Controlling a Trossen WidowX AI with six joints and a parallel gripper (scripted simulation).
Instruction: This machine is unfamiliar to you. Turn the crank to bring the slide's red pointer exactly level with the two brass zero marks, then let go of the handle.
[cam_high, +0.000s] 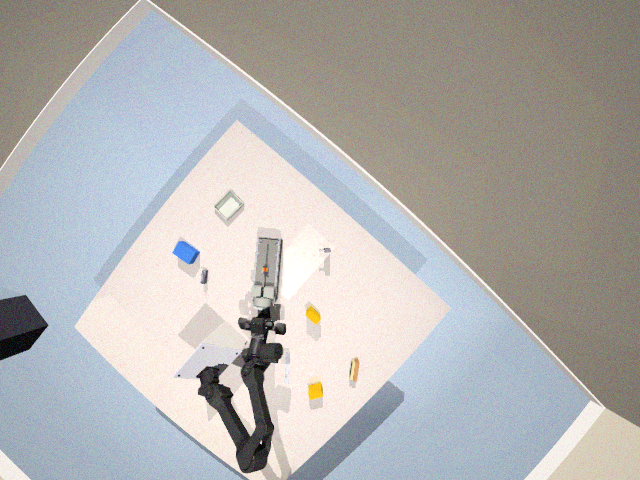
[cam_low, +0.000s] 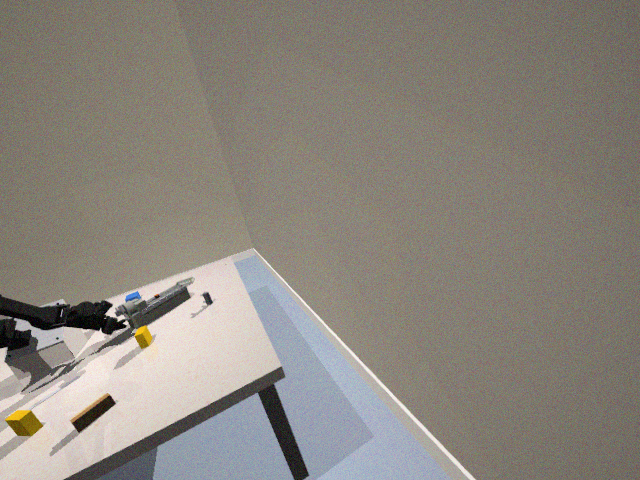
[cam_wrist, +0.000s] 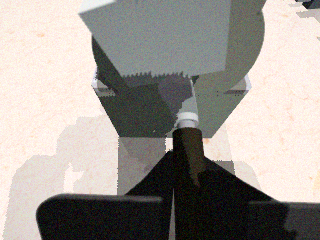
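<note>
Now: the dark brown crank handle 30 mm above my gripper tip, 10 mm to the right of it and 10 mm behind it. The rest, counted from my gripper tip: blue block 410 mm to the left, 100 mm behind, 20 mm below; crank 40 mm above; red pointer 120 mm to the left, 120 mm ahead, 50 mm above.
</note>
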